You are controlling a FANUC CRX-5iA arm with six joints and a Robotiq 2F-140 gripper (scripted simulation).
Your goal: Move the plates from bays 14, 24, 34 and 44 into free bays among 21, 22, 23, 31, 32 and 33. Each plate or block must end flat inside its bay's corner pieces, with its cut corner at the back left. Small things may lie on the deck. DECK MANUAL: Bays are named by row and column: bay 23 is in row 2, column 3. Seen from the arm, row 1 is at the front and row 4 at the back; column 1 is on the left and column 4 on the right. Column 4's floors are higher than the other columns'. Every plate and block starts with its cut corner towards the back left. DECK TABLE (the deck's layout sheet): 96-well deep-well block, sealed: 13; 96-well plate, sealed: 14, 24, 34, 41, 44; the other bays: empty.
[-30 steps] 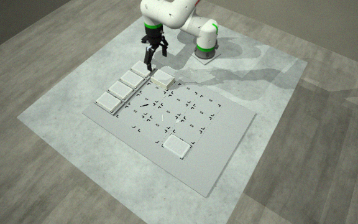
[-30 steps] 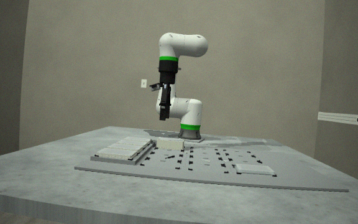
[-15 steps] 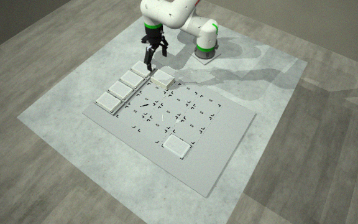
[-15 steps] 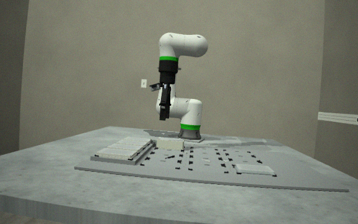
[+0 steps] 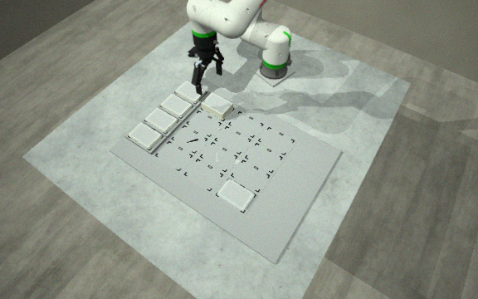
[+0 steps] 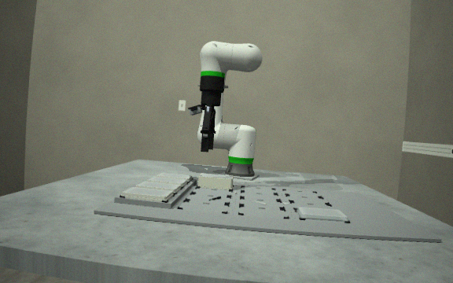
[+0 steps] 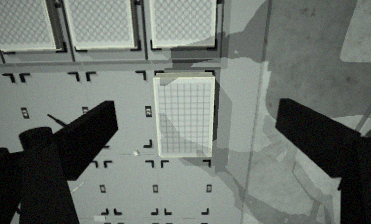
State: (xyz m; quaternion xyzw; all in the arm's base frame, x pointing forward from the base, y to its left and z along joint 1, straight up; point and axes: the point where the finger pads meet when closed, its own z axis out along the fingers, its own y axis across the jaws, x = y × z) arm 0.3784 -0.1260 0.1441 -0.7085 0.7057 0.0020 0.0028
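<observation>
Now: the sealed deep-well block 120 mm below my hand, 40 mm to the left of it and 10 mm ahead of it. Also, from my hand: plate: 370 mm to the left, 330 mm ahead, 140 mm below; then white tip: 230 mm ahead, 210 mm to the left, 140 mm below; then thin black stick: 230 mm ahead, 140 mm below, 60 mm to the left.
</observation>
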